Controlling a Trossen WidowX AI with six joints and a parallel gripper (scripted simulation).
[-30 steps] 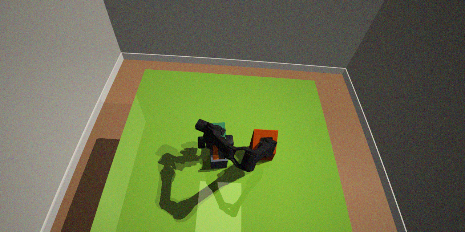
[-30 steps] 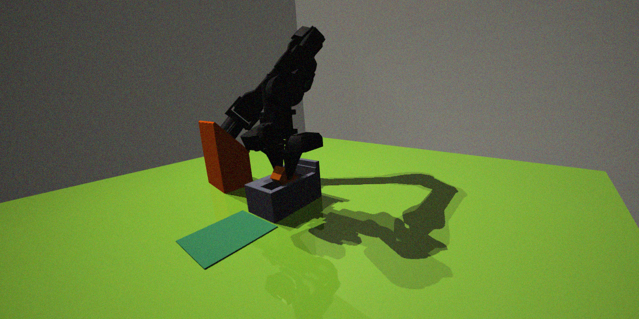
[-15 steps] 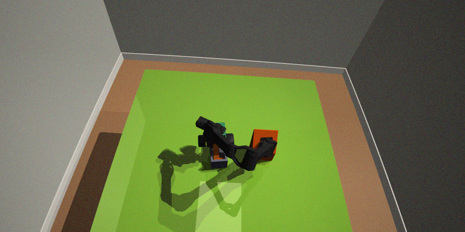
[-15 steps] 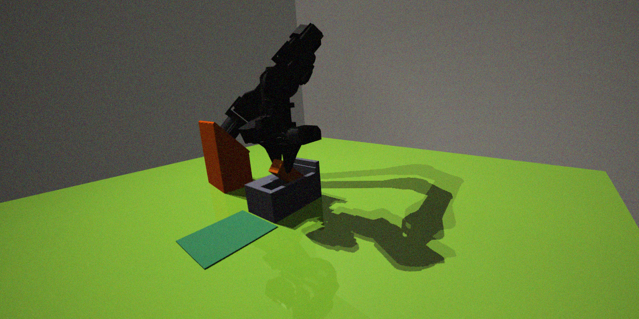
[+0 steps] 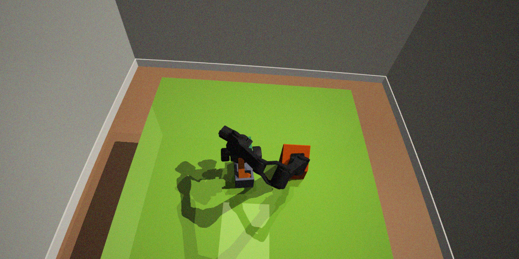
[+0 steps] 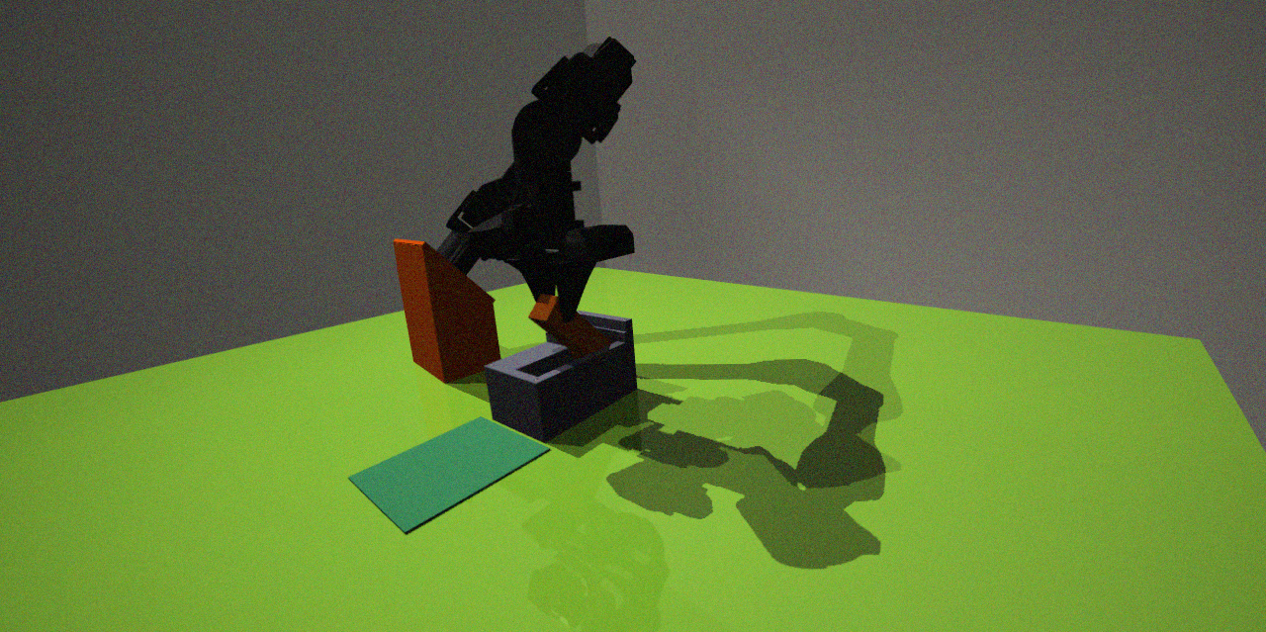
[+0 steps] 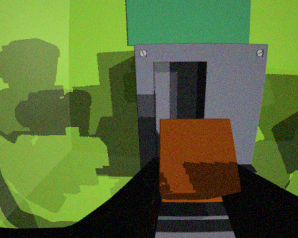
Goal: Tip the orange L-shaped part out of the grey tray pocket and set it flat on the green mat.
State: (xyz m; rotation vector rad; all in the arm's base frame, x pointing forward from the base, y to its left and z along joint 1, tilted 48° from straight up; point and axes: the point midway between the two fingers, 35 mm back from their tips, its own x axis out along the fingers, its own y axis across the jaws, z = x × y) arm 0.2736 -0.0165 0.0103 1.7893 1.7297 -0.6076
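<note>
Right now the mat is 14 cm to the right of my gripper tip and 12 cm below it. The rest, counted from my gripper tip: orange L-shaped part 3 cm to the left, 3 cm below, 2 cm behind.
</note>
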